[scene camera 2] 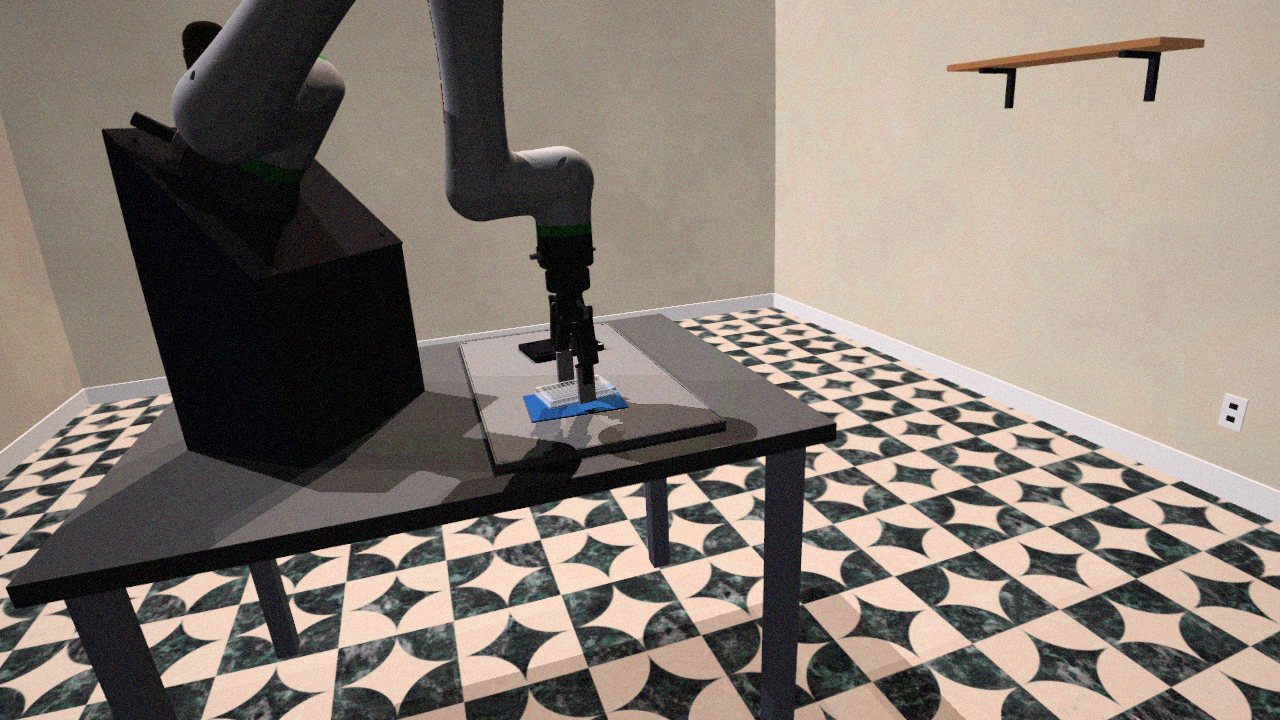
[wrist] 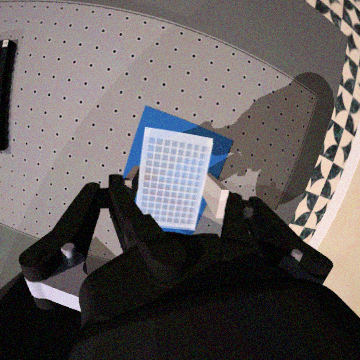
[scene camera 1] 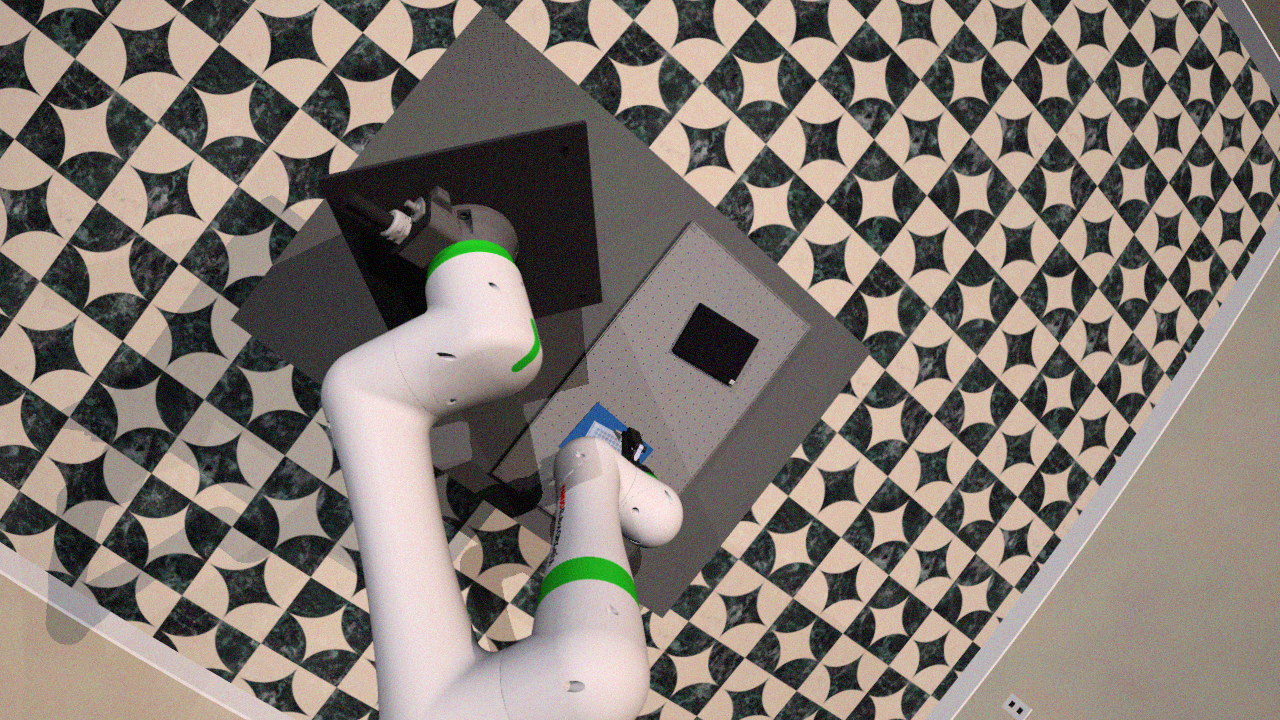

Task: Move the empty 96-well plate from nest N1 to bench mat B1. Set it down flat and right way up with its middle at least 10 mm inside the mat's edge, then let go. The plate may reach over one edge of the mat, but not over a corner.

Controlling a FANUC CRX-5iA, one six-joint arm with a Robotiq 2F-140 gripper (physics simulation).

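Places are measured from the arm's base along level axes (x back, y right, z up), in millimetres.
Pixels of known places: gripper, fingertip midpoint: (scene camera 2: pixel 576 394) (wrist: pixel 171 179); arm's base, origin of the base link: (scene camera 2: pixel 253 187) (scene camera 1: pixel 465 246).
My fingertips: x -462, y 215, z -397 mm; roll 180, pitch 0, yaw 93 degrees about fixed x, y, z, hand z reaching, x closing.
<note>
For each thing: its top centre in the pictures, then the offset to it from my fingertips. Level surfaces: height alone.
- empty 96-well plate, middle of its top: (wrist: pixel 171 184) (scene camera 2: pixel 575 387) (scene camera 1: pixel 610 452) dx +2, dy +0, dz +13 mm
- blue bench mat B1, its level: dz -13 mm
- black nest N1, middle of its top: (scene camera 1: pixel 717 344) (scene camera 2: pixel 560 343) dx -83, dy -323, dz +0 mm
- grey perforated board, its level: dz -15 mm
- dark table, its level: dz -28 mm
The empty 96-well plate (scene camera 1: pixel 605 436) (scene camera 2: pixel 556 392) (wrist: pixel 175 170) is clear-white, level and right way up. My gripper (scene camera 2: pixel 575 386) (wrist: pixel 171 179) is shut on its two long sides. The plate is over the blue bench mat B1 (scene camera 1: pixel 595 412) (scene camera 2: pixel 542 414) (wrist: pixel 150 118), slightly turned relative to it. Blue shows past its far end, right side and near end in the wrist view. It is very low over the mat or touching it; I cannot tell which. The black nest N1 (scene camera 1: pixel 716 342) (scene camera 2: pixel 536 351) (wrist: pixel 5 95) holds no plate. The arm hides part of the mat in scene camera 1.
Mat and nest lie on a grey perforated board (scene camera 1: pixel 693 259) (scene camera 2: pixel 680 420) (wrist: pixel 75 75) on the dark table (scene camera 1: pixel 501 71) (scene camera 2: pixel 751 420). The black robot pedestal (scene camera 1: pixel 554 214) (scene camera 2: pixel 313 358) stands beside the board. The board's edge lies close to the mat.
</note>
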